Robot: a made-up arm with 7 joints.
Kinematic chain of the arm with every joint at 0, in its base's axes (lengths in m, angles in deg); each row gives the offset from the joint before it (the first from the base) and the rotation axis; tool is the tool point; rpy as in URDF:
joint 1: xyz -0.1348 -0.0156 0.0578 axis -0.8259 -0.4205 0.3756
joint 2: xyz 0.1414 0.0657 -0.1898 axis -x
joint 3: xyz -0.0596 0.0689 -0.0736 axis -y
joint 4: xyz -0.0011 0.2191 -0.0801 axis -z
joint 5: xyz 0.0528 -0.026 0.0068 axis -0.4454 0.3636 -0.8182
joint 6: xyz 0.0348 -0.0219 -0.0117 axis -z
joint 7: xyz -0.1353 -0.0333 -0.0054 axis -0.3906 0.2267 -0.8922
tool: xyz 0.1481 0.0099 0.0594 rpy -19 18.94 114.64
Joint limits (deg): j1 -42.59..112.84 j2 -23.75..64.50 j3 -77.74..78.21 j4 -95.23..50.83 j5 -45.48..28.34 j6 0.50..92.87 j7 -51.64..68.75
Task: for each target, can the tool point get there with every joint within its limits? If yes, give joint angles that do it. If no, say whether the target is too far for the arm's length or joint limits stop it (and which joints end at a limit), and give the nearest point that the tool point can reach.
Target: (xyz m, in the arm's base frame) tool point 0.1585 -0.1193 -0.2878
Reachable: yes | joints 65.76 24.22 -26.45 5.22 -36.61 85.10 8.19
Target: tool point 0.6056 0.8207 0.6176
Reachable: no: too far | nearest point 0.2366 0.4615 0.1419 | short by 0.701 m
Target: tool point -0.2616 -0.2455 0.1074
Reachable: no: joint limits stop it (at a limit: joint 1, joint 2, joint 3, joint 4, joint 7) | nearest point -0.0109 -0.1469 -0.0904 | short by 0.334 m
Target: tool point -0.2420 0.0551 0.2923
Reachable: no: joint limits stop it (at a limit: joint 1, joint 2, joint 3, joint 4, joint 7) | nearest point -0.0943 0.2209 0.1177 | short by 0.282 m
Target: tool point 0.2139 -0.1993 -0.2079
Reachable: yes | joints 73.19 43.61 -53.64 15.45 -34.82 54.24 -13.23
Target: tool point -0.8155 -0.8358 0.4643
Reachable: no: too far | nearest point 0.1000 -0.2686 0.0272 | short by 1.162 m
